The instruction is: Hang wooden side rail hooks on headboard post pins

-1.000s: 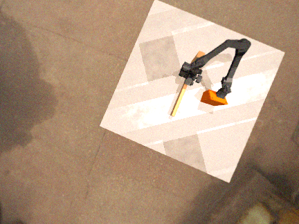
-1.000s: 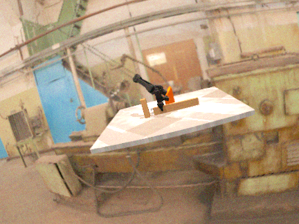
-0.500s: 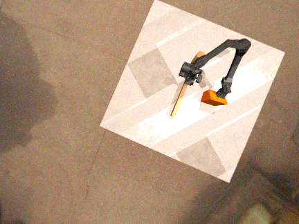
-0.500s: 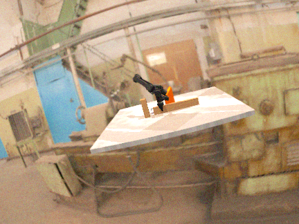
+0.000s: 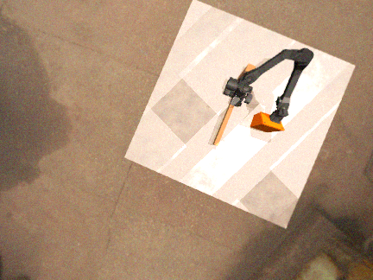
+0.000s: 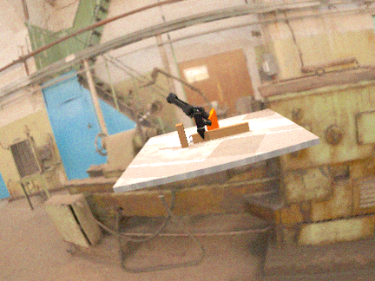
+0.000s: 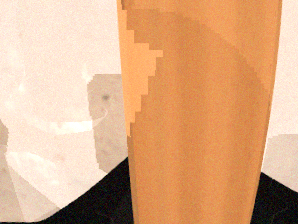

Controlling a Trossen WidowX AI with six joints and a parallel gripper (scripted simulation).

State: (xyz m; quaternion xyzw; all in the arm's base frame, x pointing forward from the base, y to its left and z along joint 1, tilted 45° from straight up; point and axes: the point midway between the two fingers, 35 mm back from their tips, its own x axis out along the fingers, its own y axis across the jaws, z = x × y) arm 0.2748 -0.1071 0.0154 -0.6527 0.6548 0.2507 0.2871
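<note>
My gripper tip is now 15 cm to the left of the headboard post, 6 cm below it and 1 cm past it.
</note>
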